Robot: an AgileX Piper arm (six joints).
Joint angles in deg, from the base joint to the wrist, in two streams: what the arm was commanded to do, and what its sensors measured. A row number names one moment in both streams.
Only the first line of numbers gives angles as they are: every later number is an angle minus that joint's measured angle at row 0.
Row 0, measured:
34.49 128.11 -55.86 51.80 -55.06 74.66
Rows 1 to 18, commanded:
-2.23 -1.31 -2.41 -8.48 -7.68 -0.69
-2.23 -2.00 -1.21 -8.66 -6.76 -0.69
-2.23 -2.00 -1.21 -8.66 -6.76 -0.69
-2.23 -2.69 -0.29 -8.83 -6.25 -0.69
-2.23 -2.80 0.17 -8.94 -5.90 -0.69
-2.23 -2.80 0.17 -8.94 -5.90 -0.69
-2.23 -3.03 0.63 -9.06 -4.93 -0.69
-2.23 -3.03 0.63 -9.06 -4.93 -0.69
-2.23 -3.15 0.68 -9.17 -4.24 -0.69
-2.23 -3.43 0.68 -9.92 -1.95 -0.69
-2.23 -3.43 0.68 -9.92 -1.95 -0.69
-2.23 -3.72 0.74 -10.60 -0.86 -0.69
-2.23 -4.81 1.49 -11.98 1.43 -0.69
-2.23 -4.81 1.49 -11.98 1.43 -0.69
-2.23 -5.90 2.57 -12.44 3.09 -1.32
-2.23 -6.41 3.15 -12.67 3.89 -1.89
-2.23 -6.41 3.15 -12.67 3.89 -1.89
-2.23 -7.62 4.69 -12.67 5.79 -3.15
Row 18, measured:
-2.23 -4.81 4.12 -8.37 5.96 -0.81
